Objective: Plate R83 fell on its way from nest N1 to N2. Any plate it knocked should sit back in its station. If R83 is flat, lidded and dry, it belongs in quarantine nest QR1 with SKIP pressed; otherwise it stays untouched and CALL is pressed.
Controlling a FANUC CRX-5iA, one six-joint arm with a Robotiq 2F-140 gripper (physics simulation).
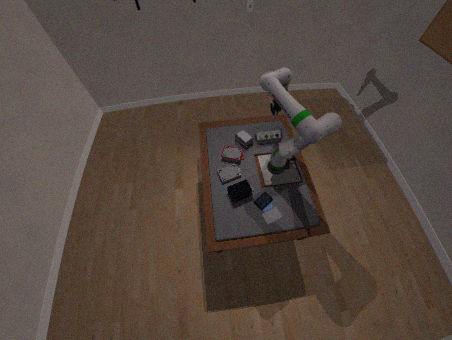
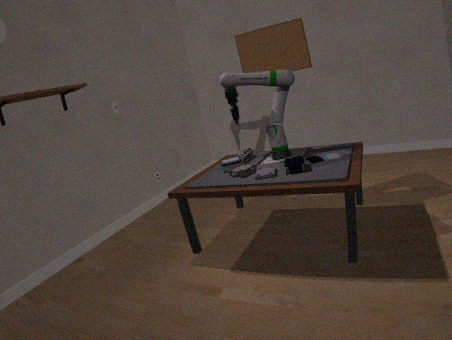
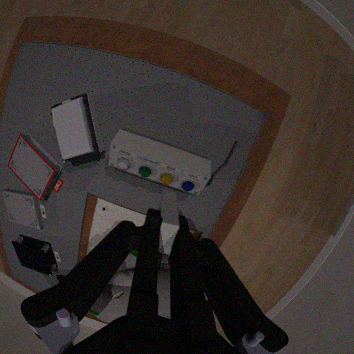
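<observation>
My gripper is shut and empty, high above the table near the button panel. The panel has white, green, yellow and blue buttons; their labels are too blurred to read. A white-topped plate lies in a dark frame beside the panel. The red-edged nest QR1 shows a bare grey face. A grey nest and a black box-like station follow in the row. Plate names are unreadable.
The arm's base stands on a white board with wooden edges. A dark tablet-like thing and a pale sheet lie at the table's other end. A cable runs beside the panel. The table has a wooden rim.
</observation>
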